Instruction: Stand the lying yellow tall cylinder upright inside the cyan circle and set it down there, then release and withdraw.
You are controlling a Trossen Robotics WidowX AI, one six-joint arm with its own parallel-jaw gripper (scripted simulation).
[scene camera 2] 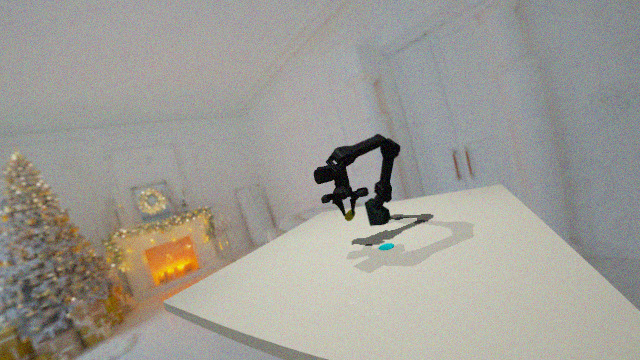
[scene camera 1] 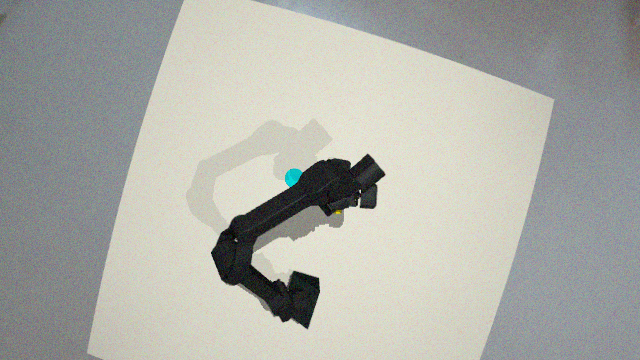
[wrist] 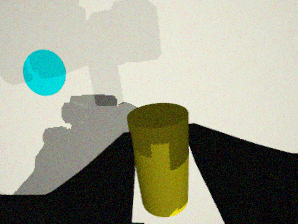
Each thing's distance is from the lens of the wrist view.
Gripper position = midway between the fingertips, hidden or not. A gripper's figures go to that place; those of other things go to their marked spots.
gripper (wrist: 159, 135): 10 cm
yellow tall cylinder (wrist: 159, 131): 8 cm
cyan circle (wrist: 44, 72): 25 cm
The marked spots on the yellow tall cylinder and the cyan circle are 20 cm apart.
